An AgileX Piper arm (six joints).
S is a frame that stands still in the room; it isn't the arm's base.
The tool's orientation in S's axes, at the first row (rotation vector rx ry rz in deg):
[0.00 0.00 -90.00]
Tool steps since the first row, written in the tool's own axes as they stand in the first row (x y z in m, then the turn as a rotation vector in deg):
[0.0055 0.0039 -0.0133 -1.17 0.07 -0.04]
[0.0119 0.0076 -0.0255 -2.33 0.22 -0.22]
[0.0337 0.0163 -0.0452 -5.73 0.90 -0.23]
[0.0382 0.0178 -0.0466 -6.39 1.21 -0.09]
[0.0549 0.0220 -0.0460 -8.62 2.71 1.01]
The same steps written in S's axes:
[0.0039 -0.0055 -0.0133 0.07 1.17 -0.04]
[0.0076 -0.0119 -0.0255 0.22 2.33 -0.22]
[0.0163 -0.0337 -0.0452 0.90 5.73 -0.23]
[0.0178 -0.0382 -0.0466 1.21 6.39 -0.09]
[0.0220 -0.0549 -0.0460 2.71 8.62 1.01]

